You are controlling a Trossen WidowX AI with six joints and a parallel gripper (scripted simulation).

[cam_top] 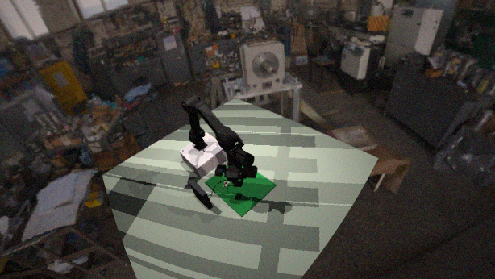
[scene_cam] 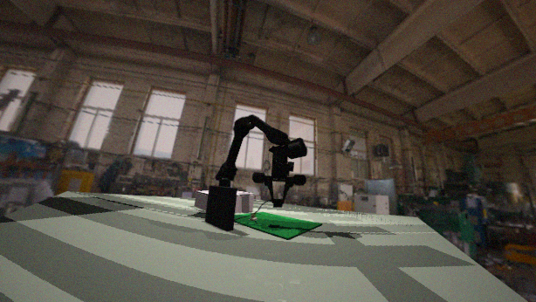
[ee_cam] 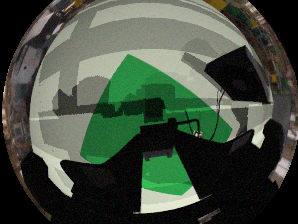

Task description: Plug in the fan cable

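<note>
Now: the green board 90 mm below my gripper tip, 50 mm behind it and 40 mm to the left of it. Also, from my gripper tip: dark plug (10 mm to the left, 10 mm behind); black fan (150 mm to the right, 100 mm behind, 20 mm below).
</note>
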